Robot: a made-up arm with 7 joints. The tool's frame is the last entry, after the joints. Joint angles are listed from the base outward.
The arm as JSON. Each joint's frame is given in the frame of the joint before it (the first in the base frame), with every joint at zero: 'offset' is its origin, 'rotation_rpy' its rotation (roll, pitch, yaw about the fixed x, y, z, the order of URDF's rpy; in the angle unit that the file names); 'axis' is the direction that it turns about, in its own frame. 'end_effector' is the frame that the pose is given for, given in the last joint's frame.
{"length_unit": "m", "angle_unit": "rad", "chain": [
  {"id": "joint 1", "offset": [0.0, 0.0, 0.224], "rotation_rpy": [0.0, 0.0, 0.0], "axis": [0.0, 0.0, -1.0]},
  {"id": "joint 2", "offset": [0.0, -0.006, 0.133], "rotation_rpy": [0.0, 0.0, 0.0], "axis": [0.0, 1.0, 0.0]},
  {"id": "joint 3", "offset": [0.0, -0.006, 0.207], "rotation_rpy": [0.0, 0.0, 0.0], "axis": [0.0, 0.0, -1.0]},
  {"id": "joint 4", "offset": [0.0, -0.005, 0.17], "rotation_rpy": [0.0, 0.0, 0.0], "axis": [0.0, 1.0, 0.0]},
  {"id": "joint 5", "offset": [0.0, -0.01, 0.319], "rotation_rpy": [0.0, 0.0, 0.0], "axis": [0.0, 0.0, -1.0]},
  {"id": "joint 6", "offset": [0.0, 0.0, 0.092], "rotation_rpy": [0.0, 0.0, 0.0], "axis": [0.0, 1.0, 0.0]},
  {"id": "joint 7", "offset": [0.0, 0.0, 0.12], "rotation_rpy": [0.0, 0.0, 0.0], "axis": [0.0, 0.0, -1.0]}
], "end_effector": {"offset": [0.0, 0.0, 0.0], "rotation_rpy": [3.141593, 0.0, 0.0]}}
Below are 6 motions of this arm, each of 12 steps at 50 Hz.
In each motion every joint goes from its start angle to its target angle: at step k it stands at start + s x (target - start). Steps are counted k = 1, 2, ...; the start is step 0. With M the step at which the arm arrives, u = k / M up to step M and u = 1 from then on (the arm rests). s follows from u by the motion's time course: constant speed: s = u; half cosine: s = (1 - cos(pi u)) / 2; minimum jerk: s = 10 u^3 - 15 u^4 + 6 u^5.
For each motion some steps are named. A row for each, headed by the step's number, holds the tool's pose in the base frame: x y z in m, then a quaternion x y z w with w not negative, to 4 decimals.
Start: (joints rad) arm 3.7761 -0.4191 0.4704 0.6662 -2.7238 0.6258 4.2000
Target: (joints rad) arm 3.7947 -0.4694 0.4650 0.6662 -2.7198 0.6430 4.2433
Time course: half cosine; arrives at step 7
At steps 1, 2, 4, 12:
1: 0.1626 0.0283 1.2005 -0.9445 -0.2934 -0.0019 0.1478
2: 0.1672 0.0240 1.1996 -0.9452 -0.2889 -0.0001 0.1518
4: 0.1811 0.0107 1.1967 -0.9473 -0.2752 0.0057 0.1639
12: 0.1937 -0.0016 1.1937 -0.9488 -0.2626 0.0111 0.1750

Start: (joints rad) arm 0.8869 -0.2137 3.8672 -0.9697 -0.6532 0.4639 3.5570
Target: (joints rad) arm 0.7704 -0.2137 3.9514 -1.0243 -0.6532 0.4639 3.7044
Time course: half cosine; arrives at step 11
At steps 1, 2, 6, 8, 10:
1: -0.1424 -0.2895 1.1073 -0.7158 0.6333 -0.0228 0.2933
2: -0.1422 -0.2916 1.1059 -0.7132 0.6354 -0.0203 0.2951
6: -0.1406 -0.3089 1.0939 -0.6916 0.6527 0.0017 0.3092
8: -0.1394 -0.3179 1.0875 -0.6802 0.6613 0.0138 0.3160
10: -0.1385 -0.3232 1.0836 -0.6733 0.6663 0.0211 0.3198

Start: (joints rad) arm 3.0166 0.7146 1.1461 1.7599 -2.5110 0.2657 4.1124
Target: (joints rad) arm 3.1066 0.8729 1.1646 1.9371 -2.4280 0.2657 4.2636
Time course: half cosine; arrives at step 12
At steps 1, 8, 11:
1: -0.4197 0.4378 0.4407 0.5733 -0.0141 0.4772 0.6659
8: -0.3389 0.4564 0.3604 0.4896 -0.1428 0.5332 0.6749
11: -0.3101 0.4588 0.3384 0.4579 -0.1801 0.5490 0.6756

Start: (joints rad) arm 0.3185 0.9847 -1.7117 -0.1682 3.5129 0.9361 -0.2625
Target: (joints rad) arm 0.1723 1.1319 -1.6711 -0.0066 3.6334 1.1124 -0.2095
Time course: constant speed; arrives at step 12
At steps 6, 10, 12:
6: 0.6690 -0.3206 0.7792 -0.2606 0.8088 0.5102 0.1330
10: 0.7039 -0.2677 0.7518 -0.2555 0.8208 0.5004 0.1033
12: 0.7194 -0.2399 0.7375 -0.2540 0.8265 0.4944 0.0889

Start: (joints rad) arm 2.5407 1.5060 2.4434 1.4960 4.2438 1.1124 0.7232
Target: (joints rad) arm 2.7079 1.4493 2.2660 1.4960 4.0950 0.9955 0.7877
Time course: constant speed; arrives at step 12
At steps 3, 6, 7, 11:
3: -0.5746 0.0908 0.6805 0.2773 0.5837 -0.0489 0.7616
6: -0.5756 0.1255 0.6748 0.2708 0.5901 -0.0687 0.7575
7: -0.5755 0.1370 0.6728 0.2688 0.5923 -0.0755 0.7558
11: -0.5727 0.1829 0.6643 0.2611 0.6016 -0.1040 0.7477

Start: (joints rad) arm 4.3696 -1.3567 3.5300 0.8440 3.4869 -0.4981 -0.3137
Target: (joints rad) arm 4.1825 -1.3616 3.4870 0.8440 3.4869 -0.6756 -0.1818
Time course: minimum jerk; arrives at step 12
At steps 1, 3, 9, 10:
1: 0.0818 -0.7613 0.1326 -0.3509 -0.0312 -0.5535 0.7547
3: 0.0960 -0.7577 0.1310 -0.3465 -0.0254 -0.5449 0.7631
9: 0.2064 -0.7179 0.1185 -0.3113 0.0224 -0.4686 0.8264
10: 0.2155 -0.7137 0.1176 -0.3083 0.0266 -0.4615 0.8314

